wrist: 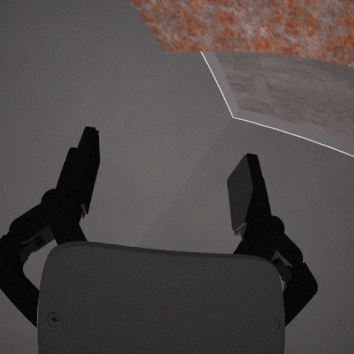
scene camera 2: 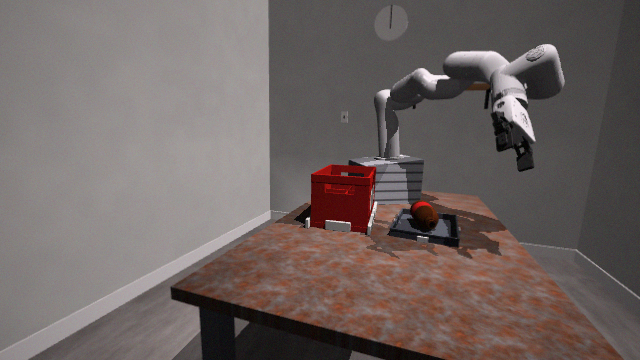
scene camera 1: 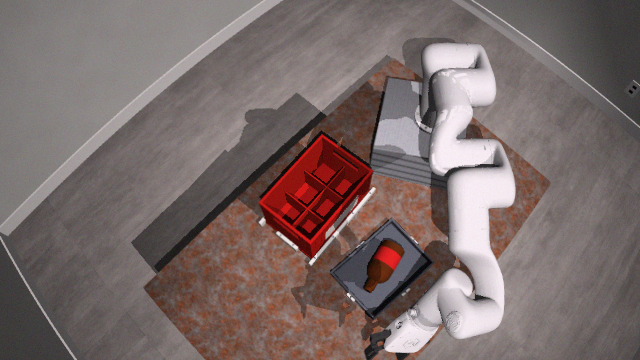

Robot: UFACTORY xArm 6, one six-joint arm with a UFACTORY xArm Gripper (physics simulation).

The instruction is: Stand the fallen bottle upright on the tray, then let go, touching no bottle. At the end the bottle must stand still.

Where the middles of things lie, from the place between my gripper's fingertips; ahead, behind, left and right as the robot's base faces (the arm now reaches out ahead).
Scene:
I see my gripper 230 mm past the brown bottle [scene camera 1: 389, 254], 160 mm to the left of it and 220 mm above it.

